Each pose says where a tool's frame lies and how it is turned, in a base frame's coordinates. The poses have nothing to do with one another.
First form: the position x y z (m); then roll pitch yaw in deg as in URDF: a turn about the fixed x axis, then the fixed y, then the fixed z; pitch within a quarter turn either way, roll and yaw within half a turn.
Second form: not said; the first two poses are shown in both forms.
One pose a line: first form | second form
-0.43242 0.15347 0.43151 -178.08 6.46 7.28 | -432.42 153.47 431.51 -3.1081 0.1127 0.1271
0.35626 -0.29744 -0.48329 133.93 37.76 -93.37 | 356.26 -297.44 -483.29 2.3375 0.6590 -1.6296
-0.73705 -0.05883 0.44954 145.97 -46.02 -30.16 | -737.05 -58.83 449.54 2.5477 -0.8032 -0.5264
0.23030 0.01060 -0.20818 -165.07 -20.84 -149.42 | 230.30 10.60 -208.18 -2.8810 -0.3637 -2.6079
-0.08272 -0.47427 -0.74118 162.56 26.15 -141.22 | -82.72 -474.27 -741.18 2.8372 0.4564 -2.4648
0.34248 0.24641 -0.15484 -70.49 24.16 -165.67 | 342.48 246.41 -154.84 -1.2303 0.4217 -2.8915
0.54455 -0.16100 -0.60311 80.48 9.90 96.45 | 544.55 -161.00 -603.11 1.4046 0.1728 1.6834
